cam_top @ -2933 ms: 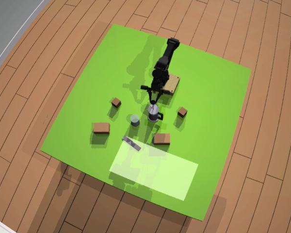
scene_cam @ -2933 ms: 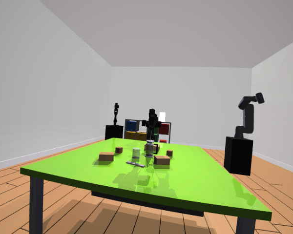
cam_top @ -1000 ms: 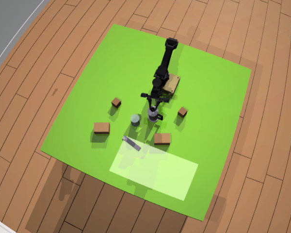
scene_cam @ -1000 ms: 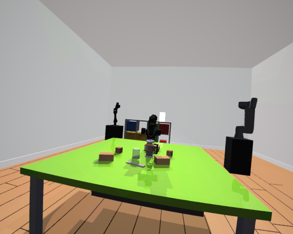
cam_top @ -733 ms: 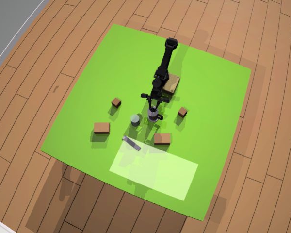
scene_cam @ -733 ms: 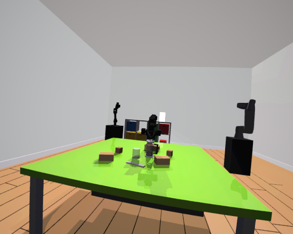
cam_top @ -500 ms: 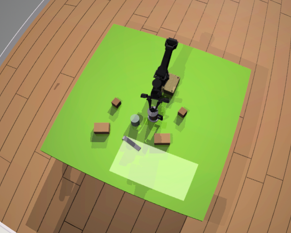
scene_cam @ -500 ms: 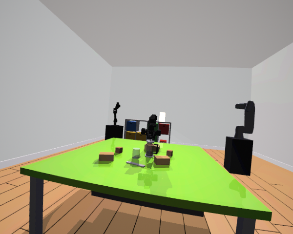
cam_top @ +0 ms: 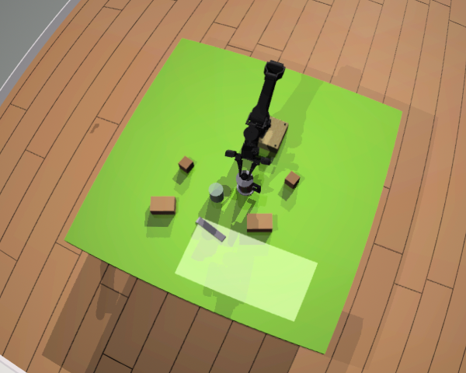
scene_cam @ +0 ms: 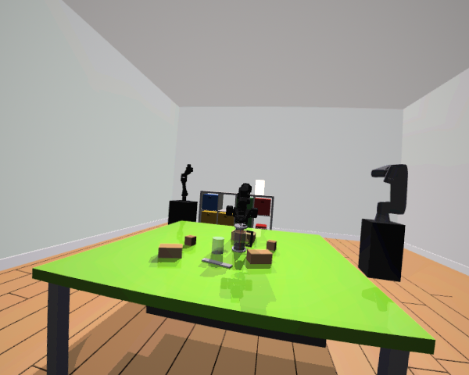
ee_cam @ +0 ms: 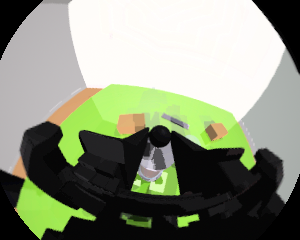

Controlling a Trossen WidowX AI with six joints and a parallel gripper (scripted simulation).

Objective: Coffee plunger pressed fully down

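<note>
The coffee press is 2 cm behind my gripper tip, 1 cm to the left of it and 9 cm below it.
</note>
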